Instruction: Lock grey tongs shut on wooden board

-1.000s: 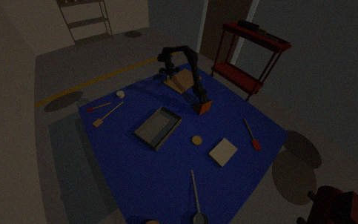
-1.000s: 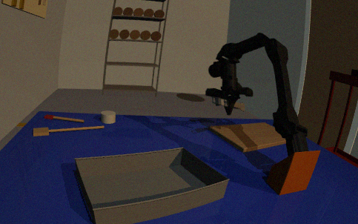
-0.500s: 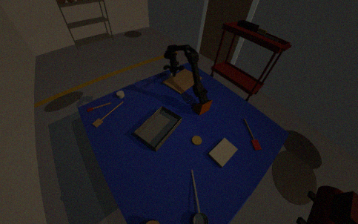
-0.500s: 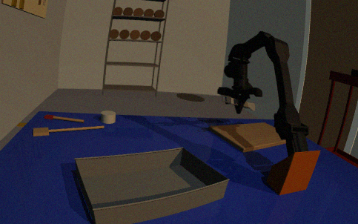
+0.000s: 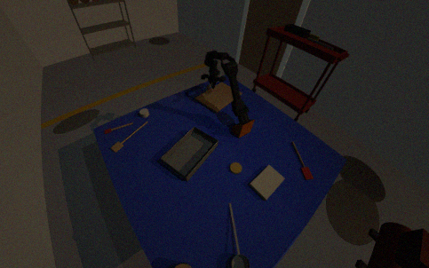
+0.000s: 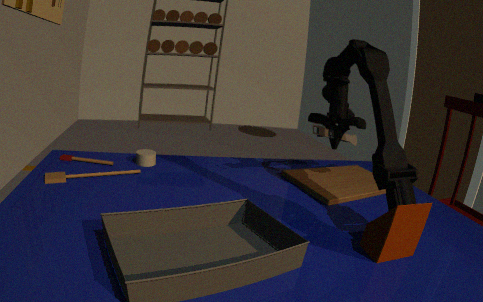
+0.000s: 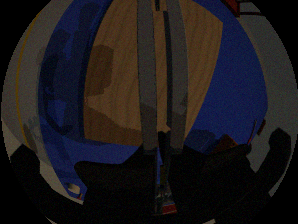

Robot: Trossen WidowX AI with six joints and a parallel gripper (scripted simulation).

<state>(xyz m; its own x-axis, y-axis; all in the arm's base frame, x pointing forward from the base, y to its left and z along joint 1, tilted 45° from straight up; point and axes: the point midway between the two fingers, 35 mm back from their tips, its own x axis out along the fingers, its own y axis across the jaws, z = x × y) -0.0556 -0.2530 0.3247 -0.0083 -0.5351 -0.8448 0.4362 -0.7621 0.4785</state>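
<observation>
Now: the wooden board 100 mm below my gripper tip and 70 mm behind it. Also, from my gripper tip: white cylinder: 530 mm ahead, 160 mm to the right, 90 mm below; roasting tin: 450 mm ahead, 340 mm to the left, 80 mm below; yellow disc: 580 mm to the left, 300 mm ahead, 100 mm below.
</observation>
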